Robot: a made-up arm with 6 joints.
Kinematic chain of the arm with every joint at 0, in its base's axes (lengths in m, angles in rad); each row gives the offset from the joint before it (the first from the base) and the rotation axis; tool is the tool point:
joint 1: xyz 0 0 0.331 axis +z
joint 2: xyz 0 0 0 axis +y
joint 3: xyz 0 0 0.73 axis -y
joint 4: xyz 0 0 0 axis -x
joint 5: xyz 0.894 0 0 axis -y
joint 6: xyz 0 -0.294 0 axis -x
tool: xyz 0 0 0
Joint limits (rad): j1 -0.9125..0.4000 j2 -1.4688..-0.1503 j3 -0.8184..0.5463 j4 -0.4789..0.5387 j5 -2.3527..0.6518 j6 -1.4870..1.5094
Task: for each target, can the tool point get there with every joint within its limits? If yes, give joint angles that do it. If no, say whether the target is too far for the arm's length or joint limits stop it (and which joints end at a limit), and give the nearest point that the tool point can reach.
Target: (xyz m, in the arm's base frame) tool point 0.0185 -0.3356 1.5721
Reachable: yes | joints -0.4639 -0.6459 0.2203 -0.1210 -0.4193 1.0238
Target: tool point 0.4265 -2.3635 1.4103
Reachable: no: too far | nearest point 0.2407 -0.7917 1.1937 | short by 1.597 m
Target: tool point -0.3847 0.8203 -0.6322
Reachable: no: joint limits stop it (at a limit: joint 1, joint 2, joint 3, joint 4) | nearest point 0.5700 -0.0423 0.3926 | short by 1.645 m
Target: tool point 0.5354 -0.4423 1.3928
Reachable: yes | joints -0.2703 -0.2625 0.0586 0.2708 0.2912 1.1054
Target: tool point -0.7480 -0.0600 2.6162
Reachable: no: too far | nearest point -0.4701 -0.0377 1.7671 | short by 0.894 m
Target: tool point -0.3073 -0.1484 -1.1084
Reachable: no: joint limits stop it (at a limit: joint 1, joint 2, joint 3, joint 4) | nearest point 0.1047 -0.5619 0.3926 | short by 1.611 m
